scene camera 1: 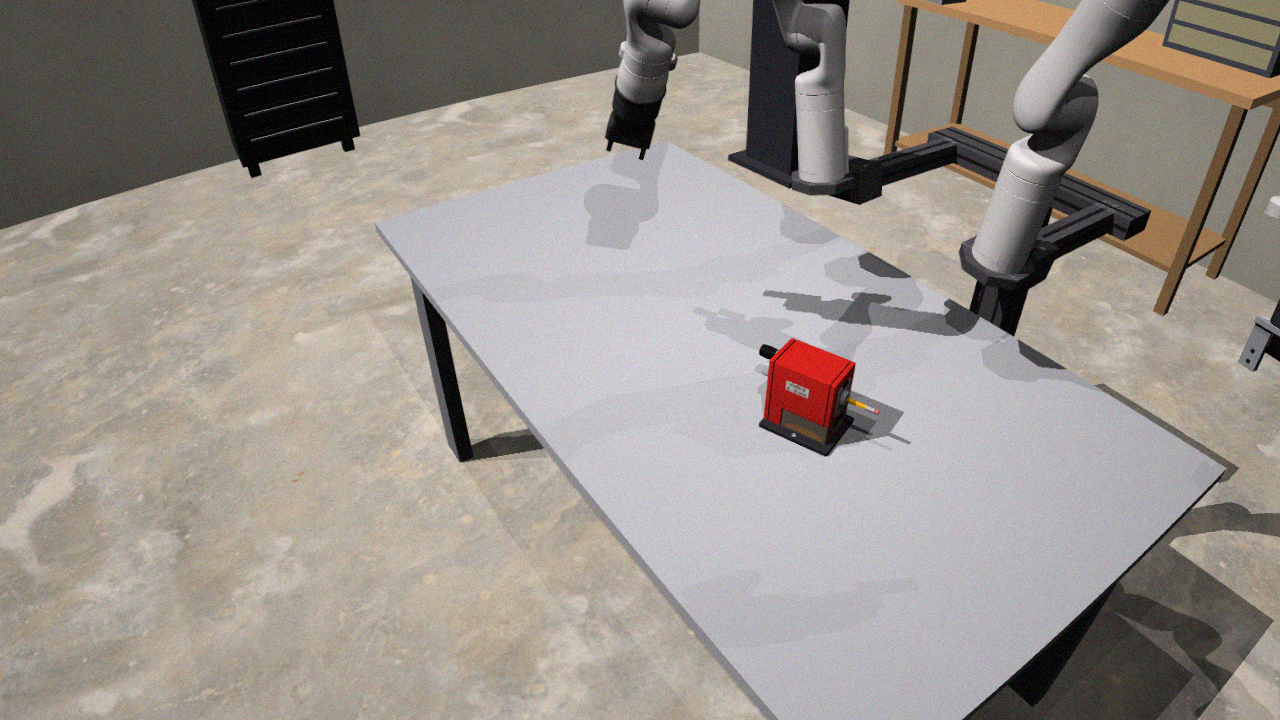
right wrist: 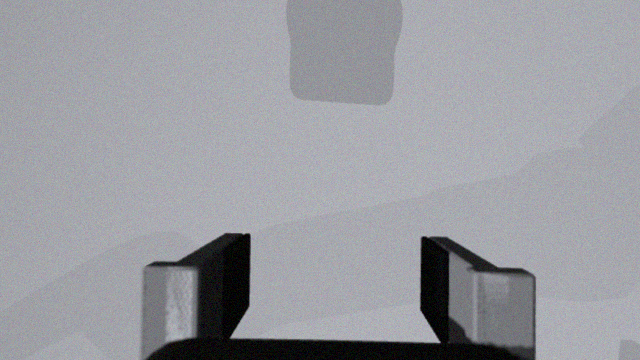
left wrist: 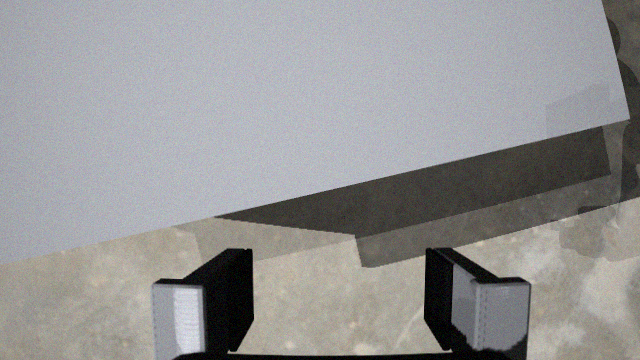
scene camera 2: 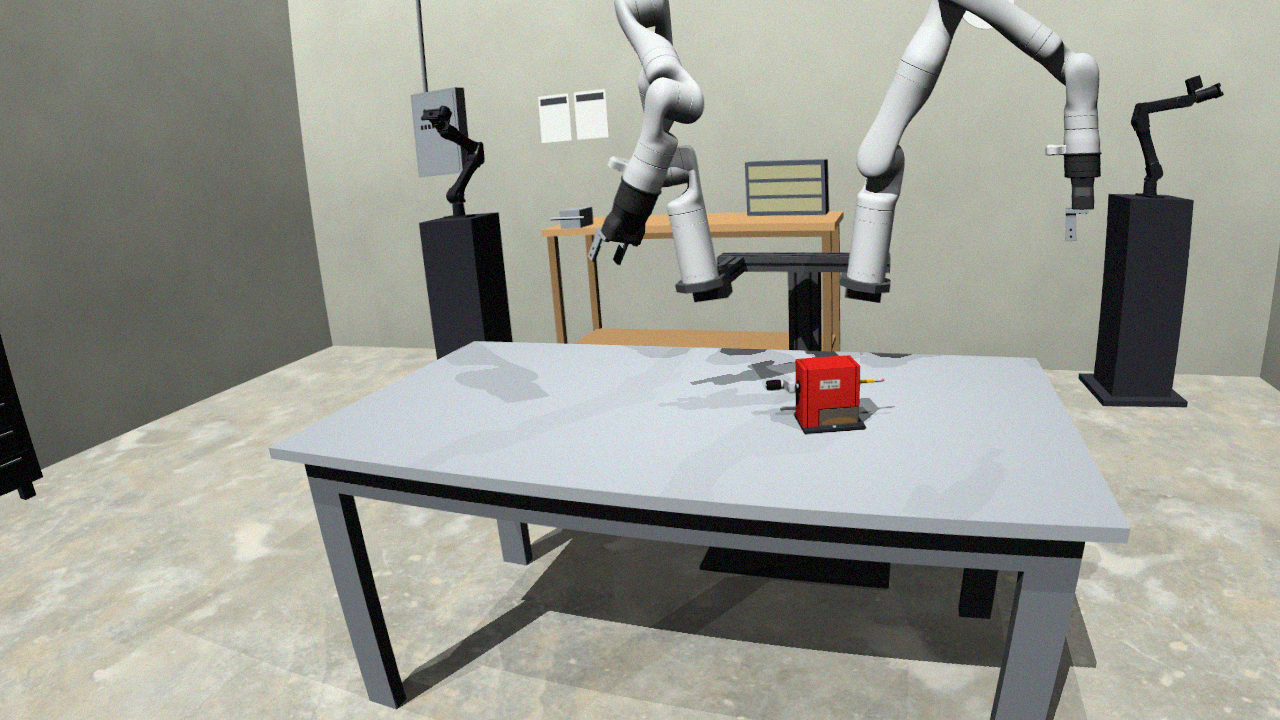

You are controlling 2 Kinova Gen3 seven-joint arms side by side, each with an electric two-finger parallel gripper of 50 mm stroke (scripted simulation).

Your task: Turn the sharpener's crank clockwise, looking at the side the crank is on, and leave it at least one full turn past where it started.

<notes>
In view: my left gripper point(scene camera 2: 1070, 239), my right gripper point(scene camera 2: 604, 260) and a red sharpener point(scene camera 1: 806, 397).
My left gripper is seen too in the left wrist view point(left wrist: 339, 286). My right gripper shows as well in scene camera 1 point(scene camera 1: 625, 151) and in the right wrist view point(right wrist: 334, 271).
</notes>
